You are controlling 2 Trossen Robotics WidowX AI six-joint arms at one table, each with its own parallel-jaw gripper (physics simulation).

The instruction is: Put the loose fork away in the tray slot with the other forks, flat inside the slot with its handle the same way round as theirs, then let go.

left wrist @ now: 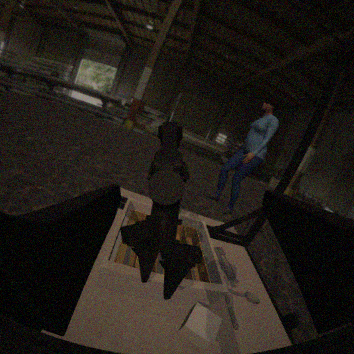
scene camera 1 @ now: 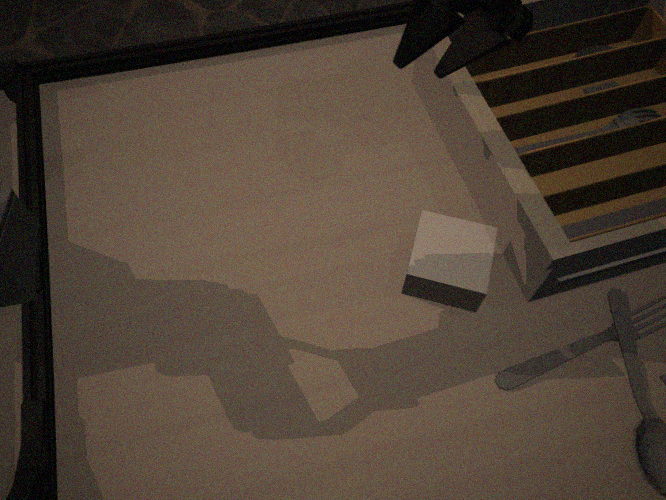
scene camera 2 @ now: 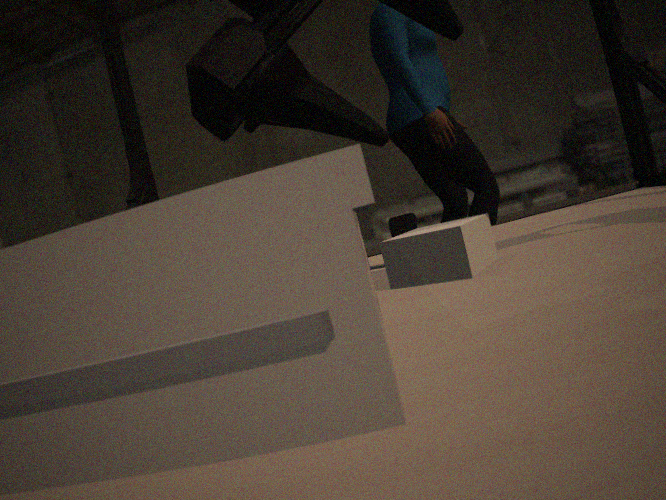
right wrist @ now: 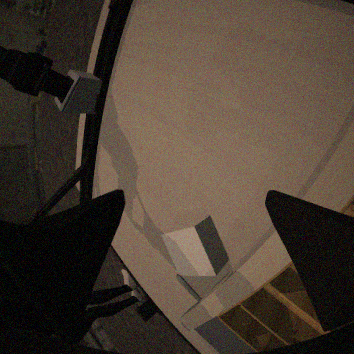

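The loose fork (scene camera 1: 543, 365) (left wrist: 233, 317) lies on the table outside the tray (scene camera 1: 524, 185) (scene camera 2: 215, 269) (left wrist: 212, 255) (right wrist: 240, 287). In scene camera 1 its handle points lower left, its tines right, and a spoon (scene camera 1: 630, 347) (left wrist: 251, 297) crosses over its neck. A fork (scene camera 1: 637, 117) lies in a tray slot, tines right and handle left. My right gripper (scene camera 1: 419, 69) (scene camera 2: 421, 88) (left wrist: 153, 289) (right wrist: 196, 197) is open and empty, above the tray's upper-left corner in scene camera 1, away from the loose fork. My left gripper (left wrist: 193, 194) is open and empty, high over the table.
A pale block (scene camera 1: 454, 252) (scene camera 2: 430, 258) (left wrist: 201, 324) (right wrist: 192, 250) stands between the tray corner and the loose fork's handle end. The tray has upright walls and thin wooden dividers. More dim cutlery lies beside the tray in the left wrist view. A person (scene camera 2: 411, 69) (left wrist: 259, 140) stands beyond the table.
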